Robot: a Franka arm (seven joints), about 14 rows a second.
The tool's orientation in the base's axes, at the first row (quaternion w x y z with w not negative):
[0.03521, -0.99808, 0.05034, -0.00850]
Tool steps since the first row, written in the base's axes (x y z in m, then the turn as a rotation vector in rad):
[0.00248, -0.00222, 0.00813, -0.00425, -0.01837, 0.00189]
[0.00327, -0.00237, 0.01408, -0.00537, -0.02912, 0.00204]
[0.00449, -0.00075, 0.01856, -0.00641, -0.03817, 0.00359]
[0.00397, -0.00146, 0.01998, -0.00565, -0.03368, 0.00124]
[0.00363, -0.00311, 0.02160, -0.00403, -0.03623, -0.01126]
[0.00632, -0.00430, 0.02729, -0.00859, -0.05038, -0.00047]
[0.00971, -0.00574, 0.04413, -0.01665, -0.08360, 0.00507]
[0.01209, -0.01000, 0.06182, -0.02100, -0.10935, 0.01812]
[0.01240, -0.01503, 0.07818, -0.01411, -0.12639, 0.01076]
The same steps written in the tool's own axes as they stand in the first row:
[0.00280, 0.00138, -0.00821, -0.00235, 0.01852, -0.00325]
[0.00368, 0.00102, -0.01414, -0.00237, 0.02929, -0.00417]
[0.00479, -0.00102, -0.01847, -0.00247, 0.03827, -0.00636]
[0.00437, -0.00037, -0.01995, -0.00220, 0.03390, -0.00369]
[0.00422, 0.00119, -0.02168, -0.00050, 0.03716, 0.00863]
[0.00709, 0.00169, -0.02739, -0.00346, 0.05089, -0.00321]
[0.01083, 0.00159, -0.04421, -0.00804, 0.08427, -0.01120]
[0.01387, 0.00432, -0.06210, -0.00959, 0.10933, -0.02610]
[0.01490, 0.00812, -0.07876, -0.00112, 0.12608, -0.01980]

